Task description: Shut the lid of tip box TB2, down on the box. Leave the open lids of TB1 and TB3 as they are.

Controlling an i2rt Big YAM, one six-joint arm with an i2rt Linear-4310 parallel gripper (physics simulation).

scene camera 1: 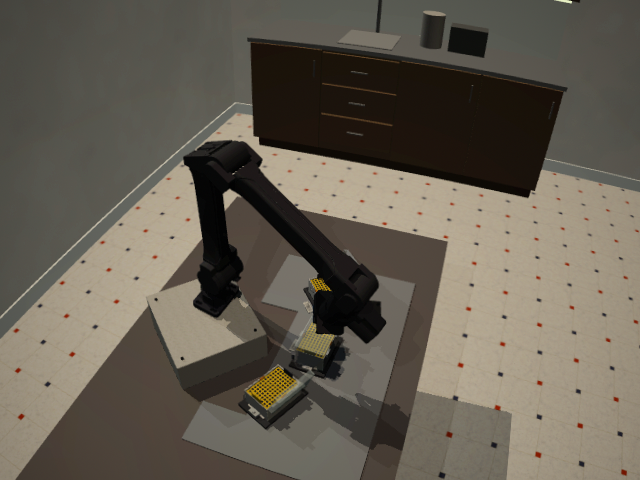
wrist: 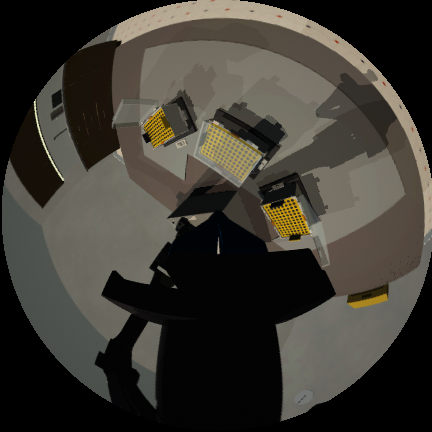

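Pixels of known places: gripper, fingertip midpoint: (scene camera 1: pixel 317 321) (wrist: pixel 217 215); arm's base, link origin: (scene camera 1: pixel 216 297).
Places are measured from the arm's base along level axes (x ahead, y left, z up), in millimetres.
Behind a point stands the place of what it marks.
The middle tip box TB2 (scene camera 1: pixel 312 356) @(x 317, y -19, z -54 mm) (wrist: pixel 257 161) @(x 337, y -16, z -40 mm) has its clear lid (scene camera 1: pixel 316 338) @(x 305, y 29, z -40 mm) (wrist: pixel 227 152) @(x 314, y 35, z -40 mm) lying over the yellow tip grid. I cannot tell whether the lid sits fully down at every edge. TB1 (scene camera 1: pixel 271 388) @(x 271, y -162, z -60 mm) (wrist: pixel 287 217) @(x 276, y -153, z -61 mm), the front box, has its clear lid (scene camera 1: pixel 306 381) @(x 366, y -154, z 22 mm) (wrist: pixel 321 244) @(x 353, y -171, z 26 mm) open at its side. TB3 (scene camera 1: pixel 318 284) @(x 206, y 248, z -61 mm) (wrist: pixel 160 128) @(x 253, y 229, z -60 mm), the back box, is partly hidden by the arm in the scene view; its lid (wrist: pixel 134 113) @(x 282, y 302, z -26 mm) stands open. My gripper (scene camera 1: pixel 328 329) (wrist: pixel 217 215) @(x 328, y -17, z 86 mm) is shut and empty, above the robot's side of TB2; the arm partly hides its fingertips in the scene view.
The arm stands on a pale block (scene camera 1: pixel 206 341) @(x 58, y -137, z -19 mm) left of the boxes. The boxes stand on a grey mat (scene camera 1: pixel 232 439) @(x 241, y -312, z -117 mm). A small label (wrist: pixel 181 144) @(x 198, y 190, z -115 mm) lies beside TB3. A yellow object (wrist: pixel 368 298) shows at the wrist view's lower right. A dark cabinet (scene camera 1: pixel 356 118) stands far behind.
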